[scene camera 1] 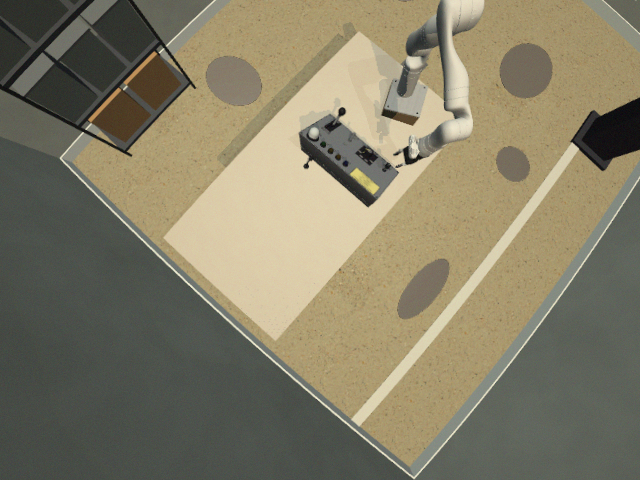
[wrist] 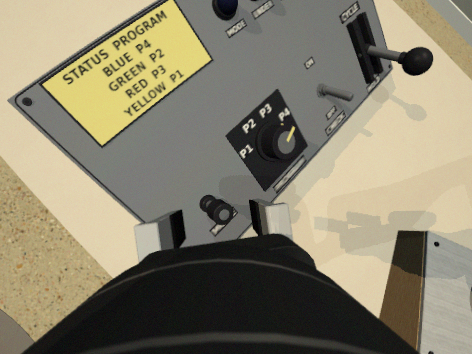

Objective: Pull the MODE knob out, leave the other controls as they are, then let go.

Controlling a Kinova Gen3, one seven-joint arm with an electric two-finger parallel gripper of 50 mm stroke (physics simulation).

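Frame: origin at the arm's base, x ahead, y left, z up, level; millimetres.
Where they show: gripper, fingertip midpoint: (scene camera 1: 396,161) (wrist: 217,219); arm's base, link origin: (scene camera 1: 405,90).
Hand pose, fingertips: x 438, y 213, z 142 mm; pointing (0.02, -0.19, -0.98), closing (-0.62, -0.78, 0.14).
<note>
Things, the pixels of their top centre, and the offset from my fingertips. "pt": a spot on its surface instead.
- MODE knob, top centre: (wrist: 221,211) (scene camera 1: 388,164) dx -2, dy -15, dz -75 mm
- grey control box, surface spot: (wrist: 165,175) (scene camera 1: 381,177) pt dx +71, dy -2, dz -90 mm
- PROGRAM knob, top centre: (wrist: 288,140) dx -3, dy -135, dz -85 mm
- CHECK toggle, surface spot: (wrist: 336,93) pt dx -7, dy -250, dz -98 mm
- CYCLE lever, top centre: (wrist: 429,52) (scene camera 1: 342,109) dx -62, dy -374, dz -51 mm
- blue lamp, surface spot: (wrist: 226,7) (scene camera 1: 348,163) pt dx +146, dy -169, dz -29 mm
- white dome, surface spot: (scene camera 1: 313,133) pt dx +154, dy -382, dz +1 mm
- side lever, surface spot: (scene camera 1: 306,165) pt dx +240, dy -362, dz -199 mm
The MODE knob (scene camera 1: 386,166) (wrist: 220,211) is a small black round knob near one end of the grey control box (scene camera 1: 385,178) (wrist: 165,175). In the wrist view its head stands off the panel, away from a dark collar at its foot; its label is partly hidden behind it. My gripper (scene camera 1: 398,159) (wrist: 217,219) is open and empty, its fingers wide apart on either side of the knob in the wrist view, with space between each finger and the knob. In the scene view the fingertips are beside the knob, a little off it.
The PROGRAM knob (wrist: 285,142) points near P4. Beyond are the CHECK toggle (wrist: 336,93), the CYCLE lever (scene camera 1: 341,111) (wrist: 417,61) and a blue lamp (scene camera 1: 345,163) (wrist: 226,7). A white dome (scene camera 1: 313,133) and side lever (scene camera 1: 306,165) are at the far end. The robot's base plate (scene camera 1: 405,105) stands behind the box.
</note>
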